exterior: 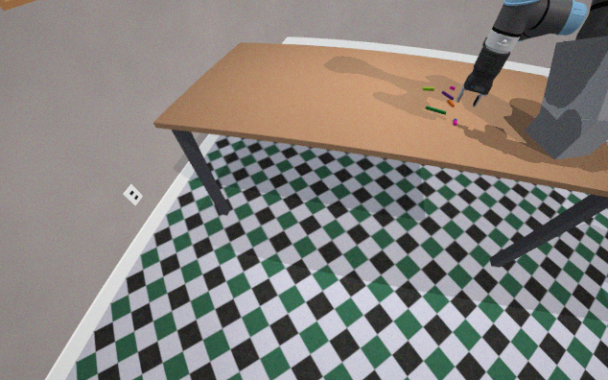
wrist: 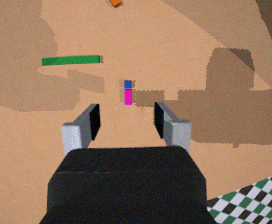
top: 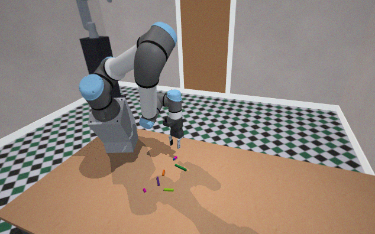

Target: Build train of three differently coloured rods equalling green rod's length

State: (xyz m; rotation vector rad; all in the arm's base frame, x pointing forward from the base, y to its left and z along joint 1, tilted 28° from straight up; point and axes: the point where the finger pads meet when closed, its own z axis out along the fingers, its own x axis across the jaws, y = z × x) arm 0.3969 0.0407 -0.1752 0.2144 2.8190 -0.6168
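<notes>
My gripper is now 8 cm short of the lime rod, 24 cm to the left of it and 10 cm above it. From my hand the other things lie so: blue rod: 2 cm to the right, 10 cm below; then green rod: 6 cm ahead, 7 cm to the right, 10 cm below; then orange rod: 1 cm behind, 15 cm to the right, 10 cm below.
</notes>
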